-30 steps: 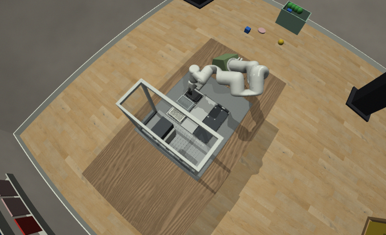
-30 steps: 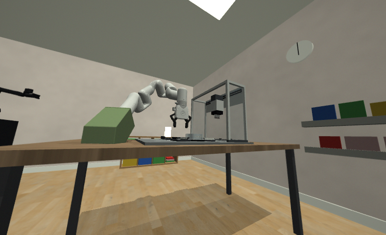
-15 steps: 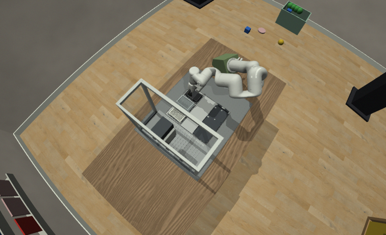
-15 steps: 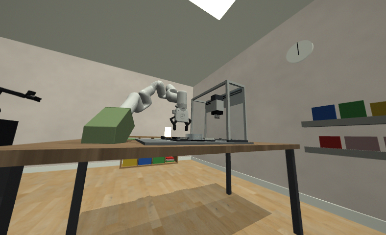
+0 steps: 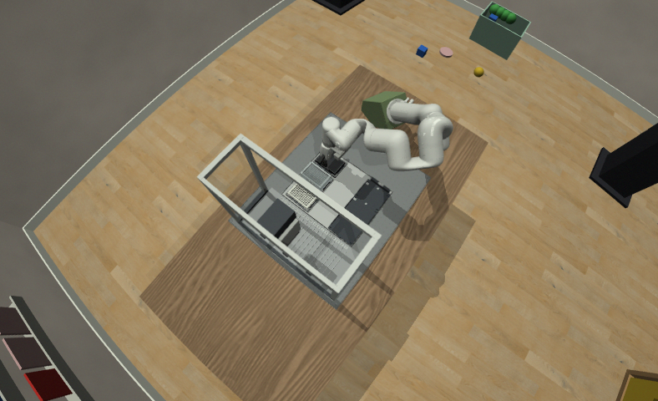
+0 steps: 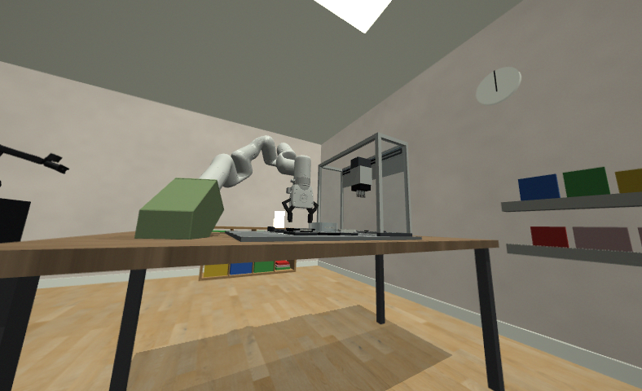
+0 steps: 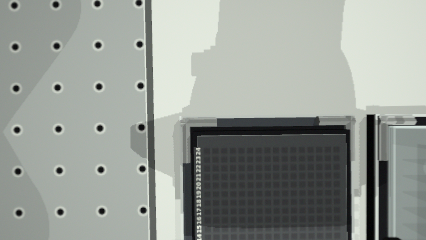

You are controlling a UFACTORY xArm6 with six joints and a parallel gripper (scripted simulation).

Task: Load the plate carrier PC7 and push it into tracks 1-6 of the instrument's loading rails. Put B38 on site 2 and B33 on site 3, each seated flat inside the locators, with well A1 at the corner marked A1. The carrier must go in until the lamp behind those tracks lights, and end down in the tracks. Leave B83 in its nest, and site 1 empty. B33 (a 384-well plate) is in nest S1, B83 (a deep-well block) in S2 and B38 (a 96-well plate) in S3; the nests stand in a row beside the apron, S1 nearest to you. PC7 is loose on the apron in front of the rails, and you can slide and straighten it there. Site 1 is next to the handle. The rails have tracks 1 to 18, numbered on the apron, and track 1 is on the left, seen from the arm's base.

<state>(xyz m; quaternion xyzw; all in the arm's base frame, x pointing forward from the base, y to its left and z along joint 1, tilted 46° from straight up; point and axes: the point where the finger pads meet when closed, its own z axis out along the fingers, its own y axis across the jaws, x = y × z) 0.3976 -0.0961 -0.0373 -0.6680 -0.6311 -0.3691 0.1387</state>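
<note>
Now: the dark 384-well plate 4 cm below my hand. Round my hand: white 96-well plate (22 cm ahead, 4 cm below, 2 cm to the left); then nest s1 (5 cm below); then deep-well block (11 cm ahead, 3 cm below, 1 cm to the left).
</note>
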